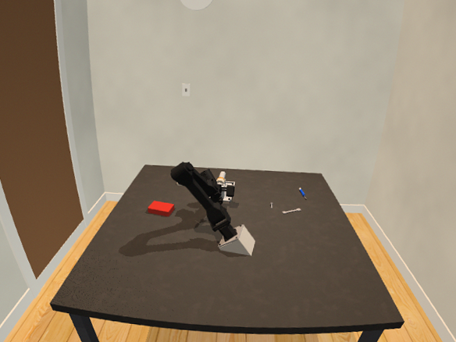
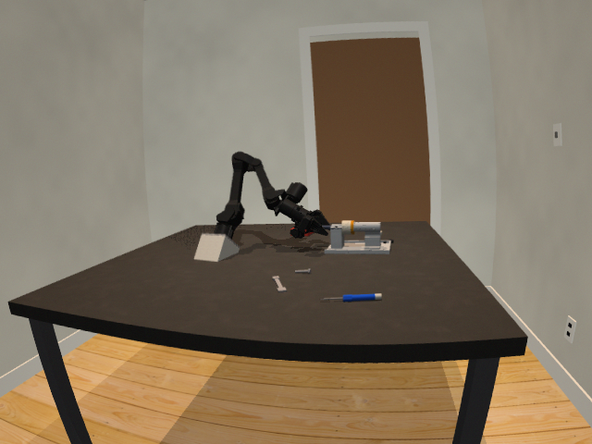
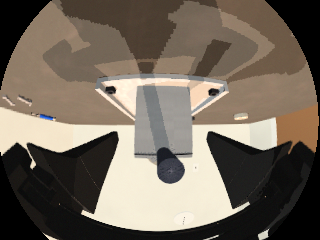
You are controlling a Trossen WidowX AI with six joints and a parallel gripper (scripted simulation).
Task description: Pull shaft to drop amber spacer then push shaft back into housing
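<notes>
The dark shaft is 7 cm ahead of my hand and 1 cm to the right of it. Also, from my hand: bolt 30 cm to the right, 7 cm below, 5 cm behind; shaft fixture 14 cm ahead, 3 cm to the right, 3 cm below; amber spacer 11 cm ahead, 2 cm to the right.
</notes>
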